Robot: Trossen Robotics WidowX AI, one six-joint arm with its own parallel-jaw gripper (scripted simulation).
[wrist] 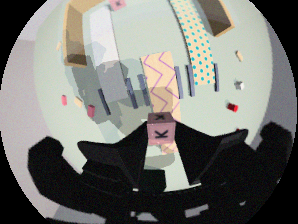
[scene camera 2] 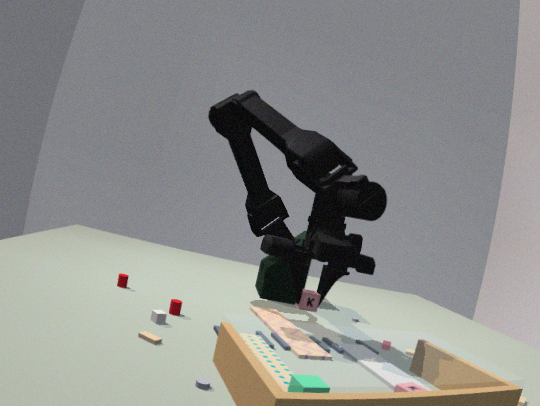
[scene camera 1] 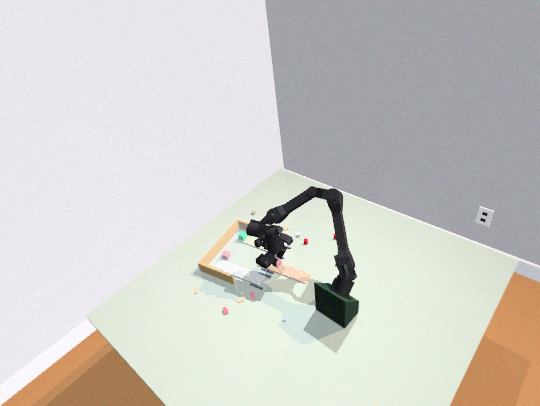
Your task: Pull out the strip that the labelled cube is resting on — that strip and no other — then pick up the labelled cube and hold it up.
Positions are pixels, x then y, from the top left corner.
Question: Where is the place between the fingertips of my gripper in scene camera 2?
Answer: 306,304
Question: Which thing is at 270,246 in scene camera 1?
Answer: My gripper.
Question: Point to a labelled cube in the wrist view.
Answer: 161,127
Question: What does my gripper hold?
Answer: A labelled cube.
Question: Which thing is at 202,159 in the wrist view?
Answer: My gripper.
